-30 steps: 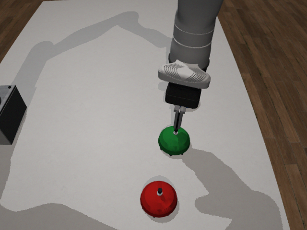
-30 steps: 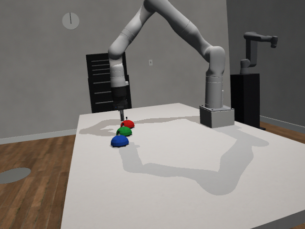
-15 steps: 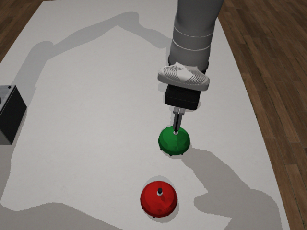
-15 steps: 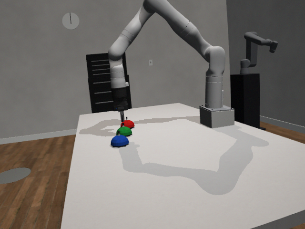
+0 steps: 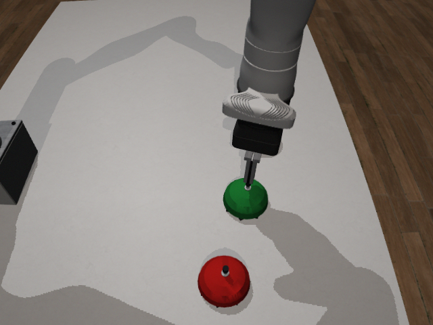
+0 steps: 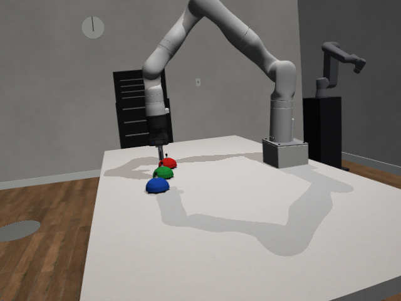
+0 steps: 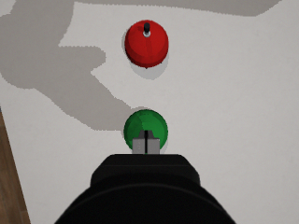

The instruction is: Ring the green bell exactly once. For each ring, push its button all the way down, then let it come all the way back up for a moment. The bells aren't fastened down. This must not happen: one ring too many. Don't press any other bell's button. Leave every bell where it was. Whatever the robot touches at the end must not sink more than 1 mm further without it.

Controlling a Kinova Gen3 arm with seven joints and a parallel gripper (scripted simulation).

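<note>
Now: the green bell 50 mm below my hand. The rest, counted from my hand: blue bell: 150 mm to the left, 60 mm ahead, 50 mm below; then red bell: 160 mm to the right, 60 mm behind, 50 mm below.
</note>
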